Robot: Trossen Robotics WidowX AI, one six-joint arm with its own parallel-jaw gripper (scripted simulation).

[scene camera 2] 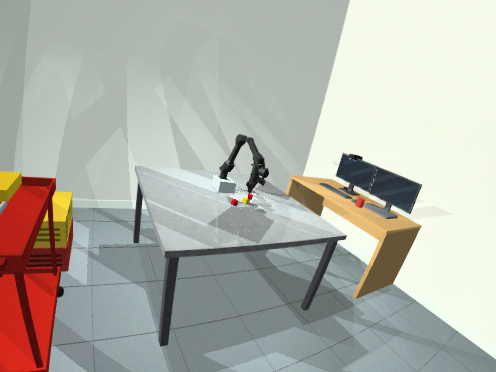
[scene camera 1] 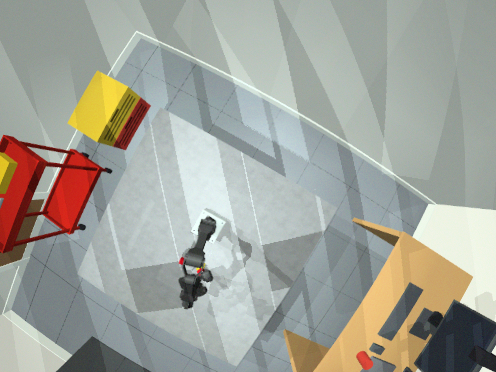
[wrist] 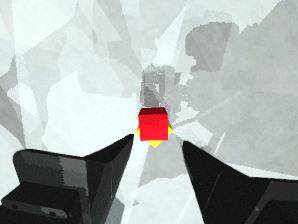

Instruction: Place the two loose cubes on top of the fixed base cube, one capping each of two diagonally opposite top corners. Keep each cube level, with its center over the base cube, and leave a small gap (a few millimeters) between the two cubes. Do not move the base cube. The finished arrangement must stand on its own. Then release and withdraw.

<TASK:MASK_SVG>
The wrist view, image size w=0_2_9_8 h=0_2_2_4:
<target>my gripper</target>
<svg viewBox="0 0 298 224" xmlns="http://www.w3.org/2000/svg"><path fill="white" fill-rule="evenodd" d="M183 142L184 163L195 191L194 194L201 210L200 213L204 224L298 224L298 180L247 176L225 162L216 159L200 147L196 147L193 143L186 140ZM134 134L128 134L106 146L106 148L99 149L84 157L36 149L21 149L13 154L13 165L20 185L5 195L4 198L1 198L0 224L104 224L130 158Z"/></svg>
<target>red cube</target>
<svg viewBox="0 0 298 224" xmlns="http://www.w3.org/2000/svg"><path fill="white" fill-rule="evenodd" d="M165 107L141 108L138 114L140 141L168 140L168 113Z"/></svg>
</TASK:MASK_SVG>
